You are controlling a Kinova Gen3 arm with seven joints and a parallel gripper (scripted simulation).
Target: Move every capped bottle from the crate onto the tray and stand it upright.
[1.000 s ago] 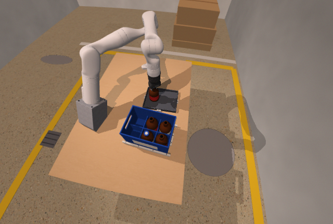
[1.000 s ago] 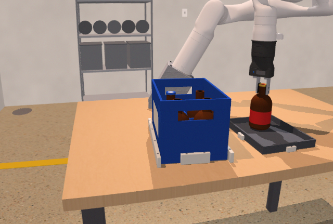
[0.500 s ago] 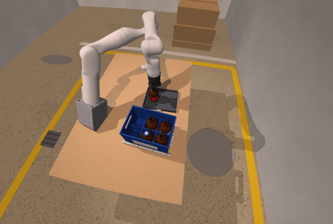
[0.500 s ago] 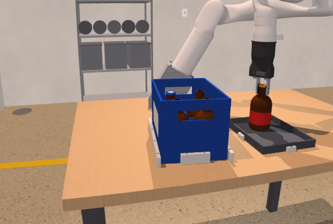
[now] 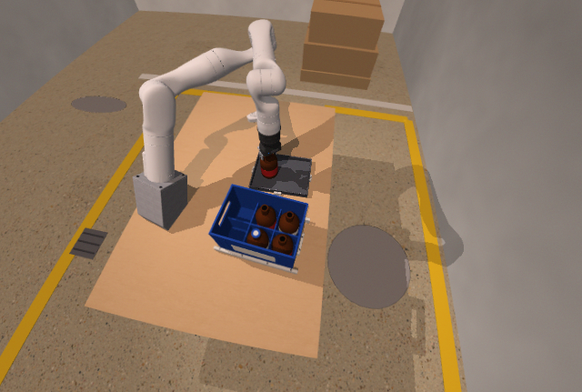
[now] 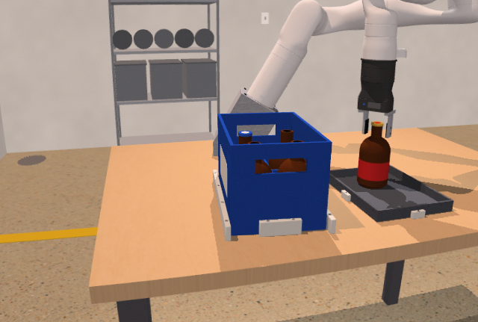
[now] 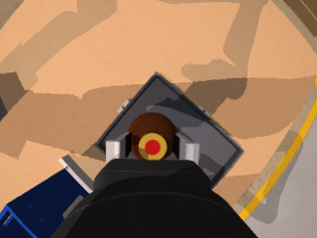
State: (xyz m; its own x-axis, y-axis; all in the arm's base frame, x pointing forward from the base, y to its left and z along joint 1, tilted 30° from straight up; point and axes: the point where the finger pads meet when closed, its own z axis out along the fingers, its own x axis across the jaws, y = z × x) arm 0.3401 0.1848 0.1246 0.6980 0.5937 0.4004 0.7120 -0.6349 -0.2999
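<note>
Right now my hand is 28 cm to the left of the blue crate, 7 cm short of it and 6 cm above it. Also, from my hand: dark tray (13 cm below, 5 cm ahead, 1 cm to the left).
</note>
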